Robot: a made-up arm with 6 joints.
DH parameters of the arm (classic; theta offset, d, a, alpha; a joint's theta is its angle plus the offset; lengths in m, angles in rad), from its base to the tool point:
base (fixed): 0 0 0 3.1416
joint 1: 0 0.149 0.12 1.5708
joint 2: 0 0.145 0.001 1.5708
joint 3: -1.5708 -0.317 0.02 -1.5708
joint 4: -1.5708 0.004 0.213 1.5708
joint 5: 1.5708 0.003 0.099 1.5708
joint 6: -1.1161 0 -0.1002 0
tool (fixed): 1.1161 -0.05 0 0
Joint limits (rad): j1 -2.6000..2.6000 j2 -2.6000..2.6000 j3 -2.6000..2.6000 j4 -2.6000..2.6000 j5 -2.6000..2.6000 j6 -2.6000..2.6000
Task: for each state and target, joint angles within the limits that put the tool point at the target. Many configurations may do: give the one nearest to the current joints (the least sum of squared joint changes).
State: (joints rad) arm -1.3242 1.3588 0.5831 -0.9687 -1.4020 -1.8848
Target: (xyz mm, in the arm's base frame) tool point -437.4 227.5 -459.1
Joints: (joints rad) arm -1.0613 0.8582 -0.0539 -1.4677 -1.1705 -1.7900
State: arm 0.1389 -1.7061 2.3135 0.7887 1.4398 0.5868
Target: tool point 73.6 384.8 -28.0
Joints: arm -0.6498 -1.5531 2.6000 0.9847 1.4846 0.6979
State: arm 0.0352 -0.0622 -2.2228 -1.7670 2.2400 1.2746
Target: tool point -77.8 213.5 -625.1
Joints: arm -0.5172 0.5246 -1.3265 -2.1529 2.1761 1.1115
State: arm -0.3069 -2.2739 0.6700 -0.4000 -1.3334 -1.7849
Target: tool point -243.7 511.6 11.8
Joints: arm -0.9065 -2.4638 0.3365 -1.1760 -1.2242 -1.6537
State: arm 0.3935 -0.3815 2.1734 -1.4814 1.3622 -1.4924
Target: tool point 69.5 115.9 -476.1
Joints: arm 0.3385 0.3140 2.1301 -1.3449 1.4247 -1.7939
